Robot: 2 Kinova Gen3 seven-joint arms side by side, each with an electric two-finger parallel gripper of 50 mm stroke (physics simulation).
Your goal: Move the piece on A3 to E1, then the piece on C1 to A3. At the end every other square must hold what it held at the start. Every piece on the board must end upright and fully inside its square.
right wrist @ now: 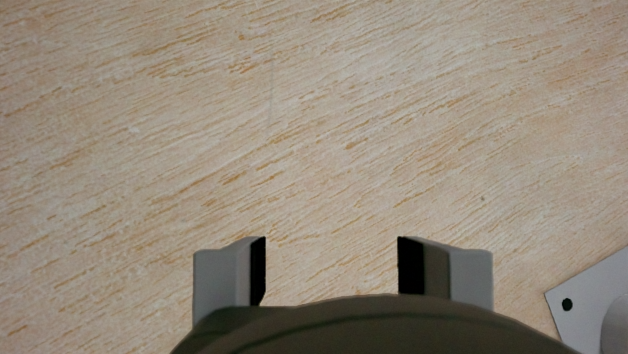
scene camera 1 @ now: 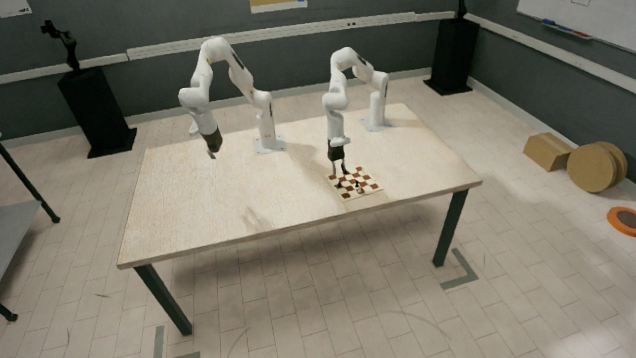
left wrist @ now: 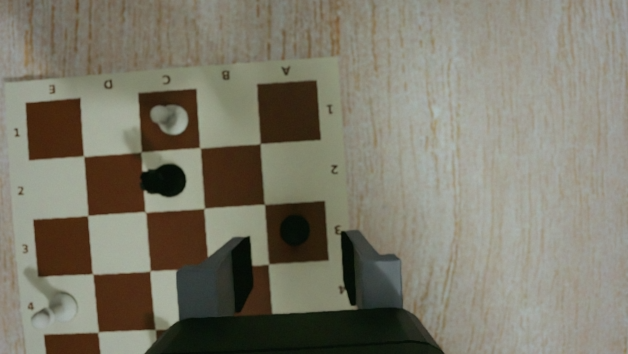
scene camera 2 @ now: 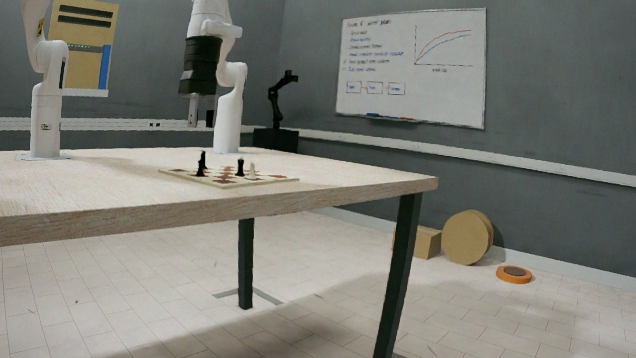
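Pixels of known places: left gripper, fingertip midpoint: [scene camera 1: 338, 171] [left wrist: 296, 259] [scene camera 2: 201, 127]; right gripper, fingertip midpoint: [right wrist: 331, 265] [scene camera 1: 215, 153]; left arm's base, origin of the base link: [scene camera 1: 376, 123] [scene camera 2: 226, 152]; right arm's base, origin of the base link: [scene camera 1: 269, 144] [scene camera 2: 45, 156].
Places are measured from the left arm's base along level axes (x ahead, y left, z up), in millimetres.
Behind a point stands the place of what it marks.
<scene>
The chessboard [scene camera 1: 380, 189] @(x 582, y -244, z 3 mm) [scene camera 2: 224, 186] @(x 606, y -441, z 4 mm) [left wrist: 338, 145] @(x 551, y -449, z 6 mm) lies near the table's front edge. A black piece [scene camera 1: 340, 184] [scene camera 2: 200, 169] @(x 500, y -425, z 19 mm) [left wrist: 295, 230] @(x 500, y -425, z 36 mm) stands upright on A3. A white piece [scene camera 2: 252, 171] @(x 566, y -345, z 21 mm) [left wrist: 173, 120] @(x 561, y -348, z 19 mm) stands on C1, beside a black piece [scene camera 1: 357, 184] @(x 530, y -343, z 21 mm) [scene camera 2: 240, 167] @(x 529, y -346, z 24 mm) [left wrist: 170, 180] @(x 525, y -348, z 22 mm) on C2. The dark square E1 [left wrist: 55, 129] @(x 554, y -266, z 6 mm) is empty. My left gripper [scene camera 1: 339, 172] @(x 496, y -428, z 99 mm) [scene camera 2: 201, 125] @(x 496, y -428, z 99 mm) [left wrist: 296, 259] @(x 496, y -428, z 99 mm) is open and empty above the board's A side; in the left wrist view the A3 piece shows between and just beyond its fingertips. My right gripper [scene camera 1: 212, 155] @(x 337, y -961, z 230 mm) [right wrist: 331, 265] @(x 337, y -961, z 230 mm) is open and empty, far from the board.
A white piece [left wrist: 64, 307] @(x 441, y -280, z 14 mm) stands on E4. Another black piece [scene camera 2: 203, 156] @(x 414, y -364, z 34 mm) stands behind the A3 piece in scene camera 2. The table [scene camera 1: 215, 200] @(x 388, y -1021, z 0 mm) [scene camera 2: 100, 190] @(x 546, y -656, z 0 mm) carries both arm bases. One base plate [right wrist: 575, 285] @(x 39, y -769, z 1 mm) shows at the right wrist view's lower right.
</scene>
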